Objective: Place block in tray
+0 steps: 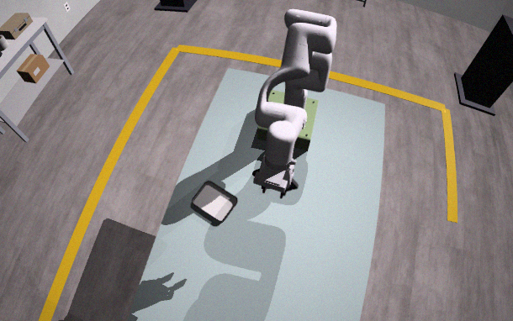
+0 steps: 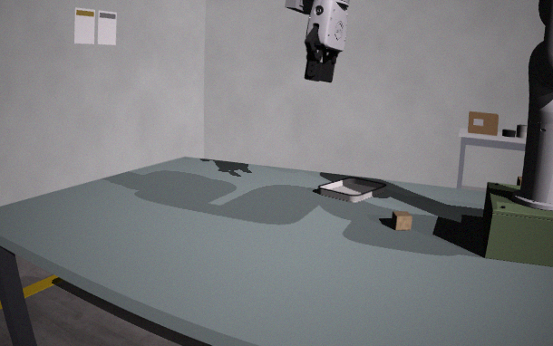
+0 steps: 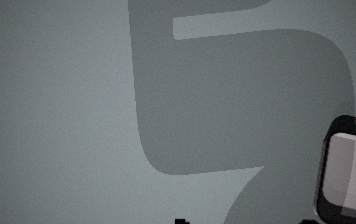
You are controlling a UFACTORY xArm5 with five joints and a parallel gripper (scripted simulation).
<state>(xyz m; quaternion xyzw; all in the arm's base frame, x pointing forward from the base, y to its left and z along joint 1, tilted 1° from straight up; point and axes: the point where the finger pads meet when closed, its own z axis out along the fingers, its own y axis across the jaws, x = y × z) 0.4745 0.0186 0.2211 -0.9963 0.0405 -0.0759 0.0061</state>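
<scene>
My hand is 29 cm above the tan wooden block, 19 cm past it and 2 cm to the left of it. The rest, counted from my hand: white tray 30 cm below, 24 cm to the right, 1 cm behind.
</scene>
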